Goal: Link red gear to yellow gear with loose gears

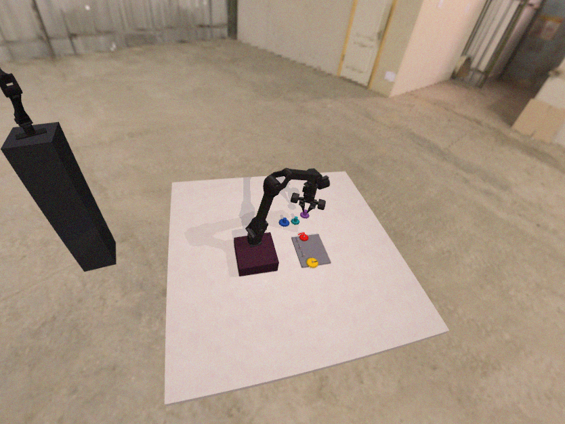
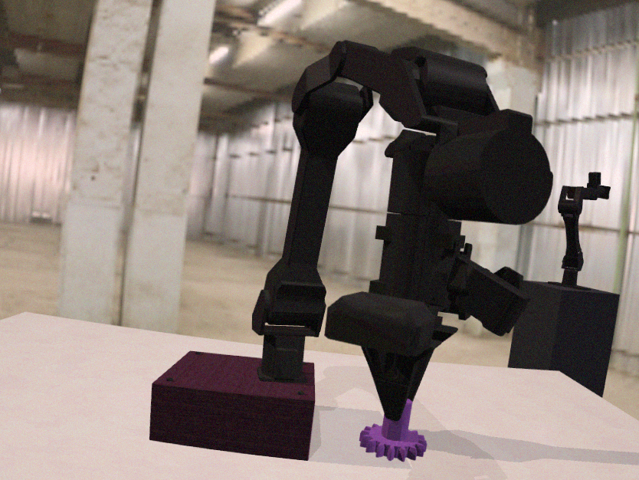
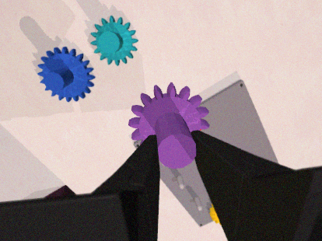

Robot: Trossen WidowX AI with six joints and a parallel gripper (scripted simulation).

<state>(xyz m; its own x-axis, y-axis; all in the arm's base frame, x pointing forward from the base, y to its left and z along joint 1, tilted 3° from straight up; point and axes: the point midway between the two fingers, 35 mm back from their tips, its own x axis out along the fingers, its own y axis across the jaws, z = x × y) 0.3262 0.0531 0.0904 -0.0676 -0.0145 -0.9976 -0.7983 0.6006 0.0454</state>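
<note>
Right now the red gear is 130 mm below my gripper tip, 70 mm to the right of it and 20 mm behind it. Also, from my gripper tip: purple gear (10 mm below); then teal gear (130 mm below, 70 mm to the left, 10 mm behind); then blue gear (130 mm below, 80 mm to the left, 80 mm behind).
</note>
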